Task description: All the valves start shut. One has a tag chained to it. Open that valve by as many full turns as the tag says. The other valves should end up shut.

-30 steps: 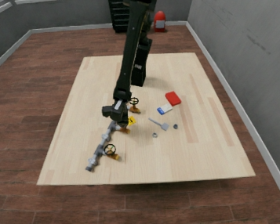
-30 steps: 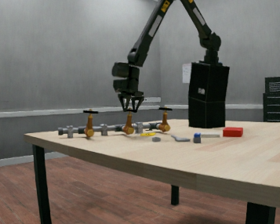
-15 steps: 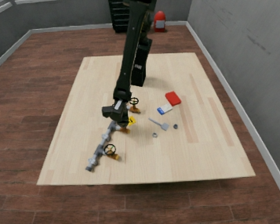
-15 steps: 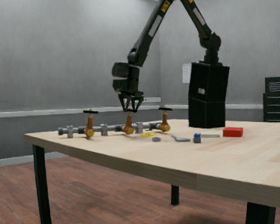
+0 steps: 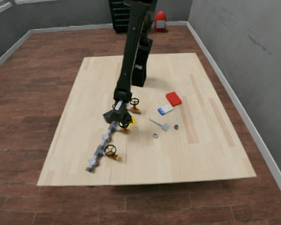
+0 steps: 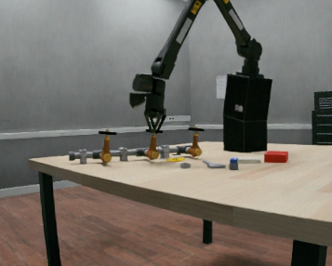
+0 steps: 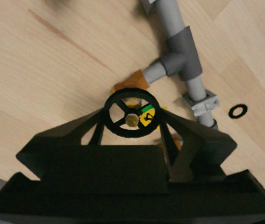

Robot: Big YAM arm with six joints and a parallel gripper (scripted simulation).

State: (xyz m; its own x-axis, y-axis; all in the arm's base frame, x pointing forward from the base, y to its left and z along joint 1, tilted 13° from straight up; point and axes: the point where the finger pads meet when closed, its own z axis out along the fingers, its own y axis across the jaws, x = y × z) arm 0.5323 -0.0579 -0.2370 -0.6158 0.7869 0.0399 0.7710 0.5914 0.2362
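Right now the yellow tag is 90 mm behind my hand, 30 mm to the left of it and 120 mm below it. The rest, counted from my hand: blue-and-white block (180 mm behind, 300 mm to the left, 110 mm below); grey flat tool (50 mm behind, 250 mm to the left, 110 mm below); grey part (30 mm behind, 360 mm to the left, 110 mm below).
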